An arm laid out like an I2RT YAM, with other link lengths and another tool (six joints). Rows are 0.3 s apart.
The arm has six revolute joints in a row. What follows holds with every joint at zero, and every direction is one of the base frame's.
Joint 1 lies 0.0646 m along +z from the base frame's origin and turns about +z.
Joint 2 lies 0.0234 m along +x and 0.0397 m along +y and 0.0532 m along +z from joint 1 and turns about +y.
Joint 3 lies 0.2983 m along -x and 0.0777 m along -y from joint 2 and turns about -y.
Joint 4 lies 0.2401 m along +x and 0.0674 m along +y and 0.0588 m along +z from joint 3 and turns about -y.
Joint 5 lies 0.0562 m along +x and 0.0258 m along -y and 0.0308 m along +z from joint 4 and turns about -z.
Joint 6 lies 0.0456 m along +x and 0.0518 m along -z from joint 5 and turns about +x.
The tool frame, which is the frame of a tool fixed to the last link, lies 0.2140 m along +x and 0.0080 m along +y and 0.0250 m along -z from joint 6; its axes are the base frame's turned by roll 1.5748, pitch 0.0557 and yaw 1.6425 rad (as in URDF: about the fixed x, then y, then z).
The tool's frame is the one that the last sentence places.
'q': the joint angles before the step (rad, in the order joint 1, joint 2, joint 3, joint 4, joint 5, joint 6). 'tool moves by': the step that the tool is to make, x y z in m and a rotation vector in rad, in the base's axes. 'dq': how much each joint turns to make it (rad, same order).
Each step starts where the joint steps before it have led.
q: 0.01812 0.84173 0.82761 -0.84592 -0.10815 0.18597
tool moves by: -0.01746 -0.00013 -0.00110 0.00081 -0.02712 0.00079
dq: -0.00001 -0.09767 -0.03661 -0.03397 -0.00077 -0.00039
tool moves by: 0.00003 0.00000 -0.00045 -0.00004 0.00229 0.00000
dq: -0.00001 0.00231 -0.00001 0.00003 -0.00001 -0.00001
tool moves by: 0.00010 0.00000 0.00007 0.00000 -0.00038 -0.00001
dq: 0.00002 0.00000 0.00001 0.00037 0.00002 0.00002
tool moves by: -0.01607 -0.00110 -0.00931 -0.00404 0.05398 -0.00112
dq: 0.00003 -0.00649 -0.00041 -0.06024 0.00307 -0.00113
